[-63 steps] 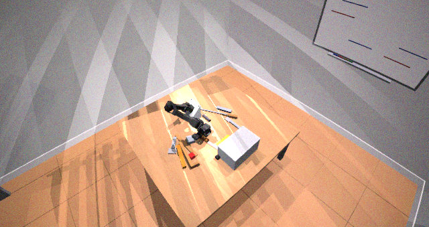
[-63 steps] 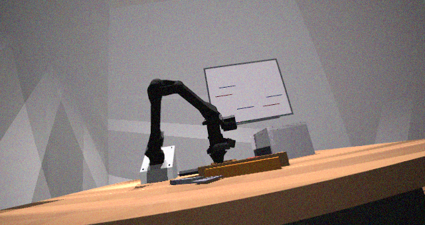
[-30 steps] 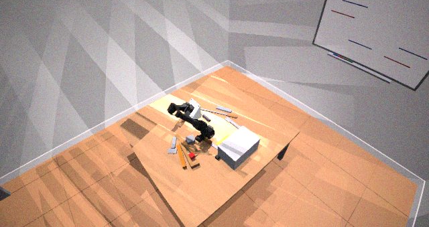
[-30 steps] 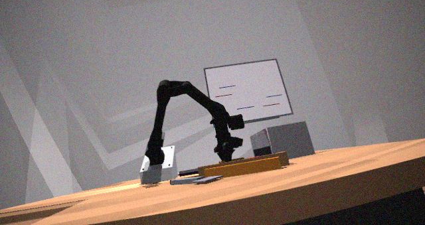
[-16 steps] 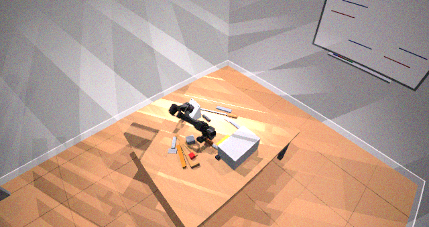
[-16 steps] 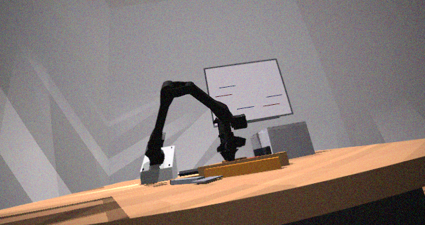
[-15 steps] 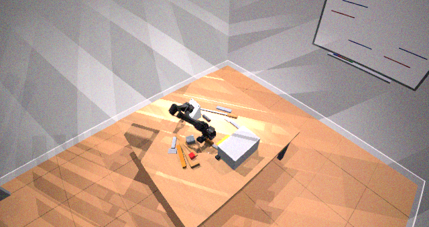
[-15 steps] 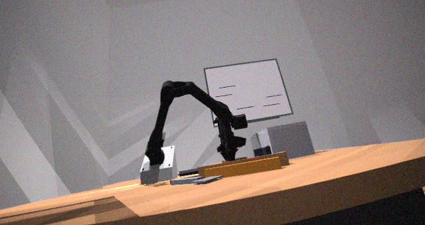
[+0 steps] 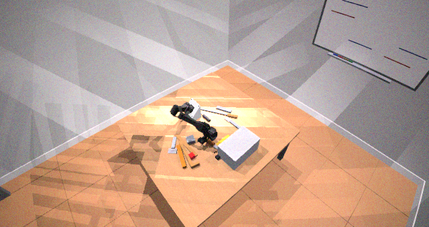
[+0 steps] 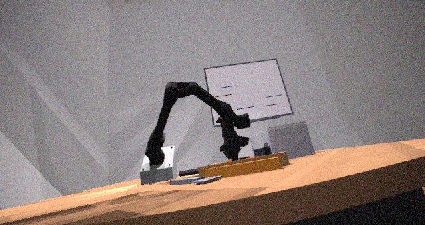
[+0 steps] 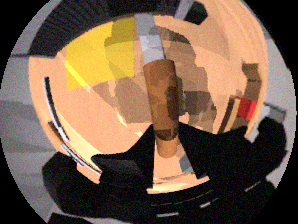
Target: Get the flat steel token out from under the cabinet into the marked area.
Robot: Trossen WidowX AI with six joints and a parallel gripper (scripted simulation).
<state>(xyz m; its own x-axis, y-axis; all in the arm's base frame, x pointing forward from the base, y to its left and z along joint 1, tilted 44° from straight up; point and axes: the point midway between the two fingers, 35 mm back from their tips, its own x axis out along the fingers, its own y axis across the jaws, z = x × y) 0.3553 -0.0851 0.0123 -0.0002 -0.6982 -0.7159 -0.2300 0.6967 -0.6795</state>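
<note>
My gripper tip is 10 cm past the grey block, 11 cm to the left of it and 1 cm below it. From my gripper tip the other things lie so: orange bar (1 cm behind, 27 cm to the right); thin wooden stick (9 cm behind, 17 cm to the right, 1 cm below); red block (5 cm ahead, 20 cm to the right, 1 cm above).
</note>
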